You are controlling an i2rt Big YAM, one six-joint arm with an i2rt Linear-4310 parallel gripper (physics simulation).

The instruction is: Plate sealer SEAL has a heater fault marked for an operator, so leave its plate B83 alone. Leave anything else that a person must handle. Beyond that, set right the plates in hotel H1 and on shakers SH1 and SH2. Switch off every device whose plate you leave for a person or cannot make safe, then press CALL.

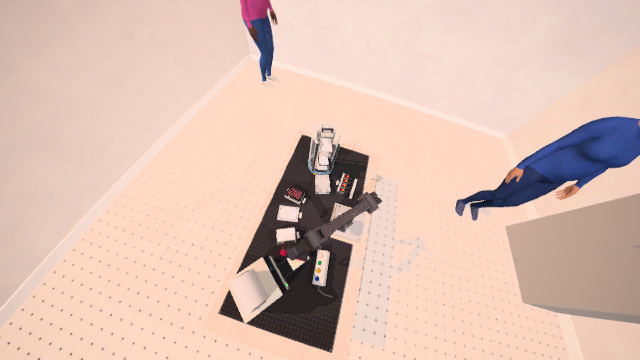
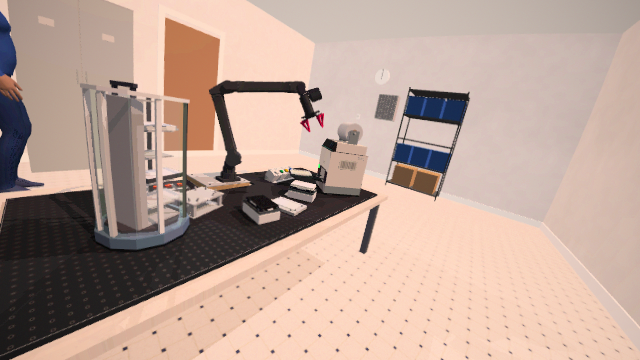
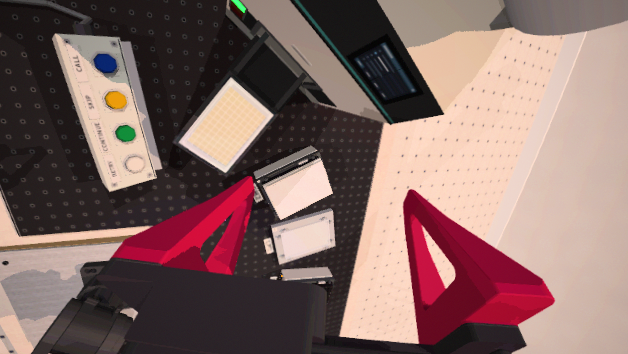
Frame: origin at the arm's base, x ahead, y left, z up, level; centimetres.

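Seen in the pictures: gripper, fingertip midpoint: (image 2: 316,129) (image 3: 328,190); arm's base at its link origin: (image 2: 228,179).
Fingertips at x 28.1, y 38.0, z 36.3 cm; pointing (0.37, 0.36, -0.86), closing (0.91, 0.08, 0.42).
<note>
Offsets run from my fingertips to a thing's middle.
My gripper (image 1: 292,256) (image 2: 313,125) (image 3: 328,190) is open and empty, high above the bench in front of the beige plate sealer {dx +10.4, dy +19.4, dz -15.1 cm} (image 1: 270,295) (image 2: 345,167) (image 3: 330,75). A cream-welled plate {dx -5.0, dy -1.9, dz -28.1 cm} (image 3: 227,125) lies on the sealer's extended tray. The sealer shows a green light. The button box has a blue CALL button {dx -21.6, dy +5.6, dz -31.5 cm} (image 1: 317,278) (image 3: 105,63). A low device with a white-topped plate {dx +9.3, dy -14.0, dz -30.4 cm} (image 1: 286,235) (image 2: 303,186) (image 3: 297,187), a flat white unit {dx +15.0, dy -30.8, dz -35.9 cm} (image 1: 288,213) (image 2: 290,205) (image 3: 303,237) and a device with a dark plate {dx +16.1, dy -47.1, dz -31.7 cm} (image 1: 296,192) (image 2: 261,204) stand in a row. Hotel tower (image 1: 325,150) (image 2: 125,165) holds plates; labels are unreadable.
A white stand (image 1: 322,184) (image 2: 202,202) is beside the hotel. A strip with red switches (image 1: 345,184) (image 2: 167,185) stands near it. The arm's base plate (image 1: 356,230) (image 2: 200,181) is at the bench edge. Two people (image 1: 262,35) (image 1: 565,155) stand on the floor away from the bench.
</note>
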